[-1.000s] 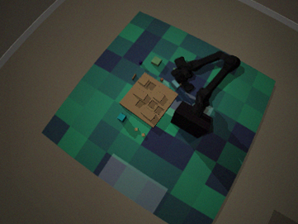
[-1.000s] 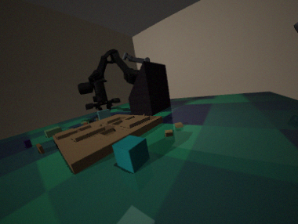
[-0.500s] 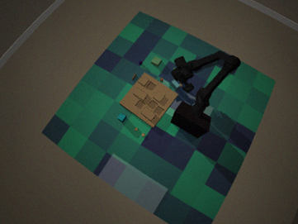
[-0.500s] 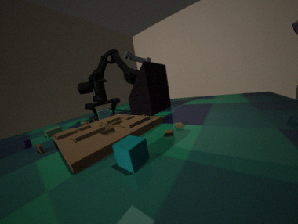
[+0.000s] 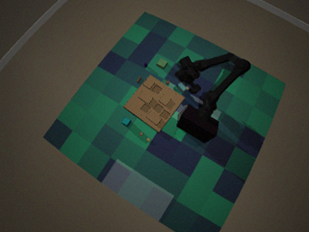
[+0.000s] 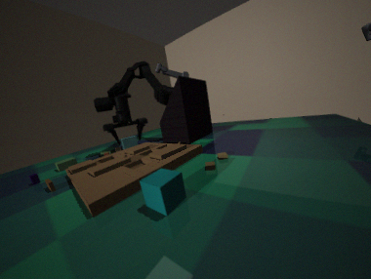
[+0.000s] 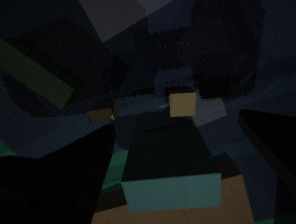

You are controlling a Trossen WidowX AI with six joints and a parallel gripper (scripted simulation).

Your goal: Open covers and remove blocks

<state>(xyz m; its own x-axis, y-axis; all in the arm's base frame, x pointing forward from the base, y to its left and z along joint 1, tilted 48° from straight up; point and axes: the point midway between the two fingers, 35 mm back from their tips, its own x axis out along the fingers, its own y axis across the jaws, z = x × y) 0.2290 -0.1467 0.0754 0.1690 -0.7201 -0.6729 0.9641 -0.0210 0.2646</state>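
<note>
Right now the light teal block is 3 cm to the left of my gripper tip and 1 cm ahead of it. Also, from my gripper tip: green block: 25 cm ahead, 4 cm to the right, 1 cm below; then brown block: 29 cm ahead, 16 cm to the left, 2 cm below; then orange block: 12 cm ahead, 5 cm to the left, 2 cm below.
</note>
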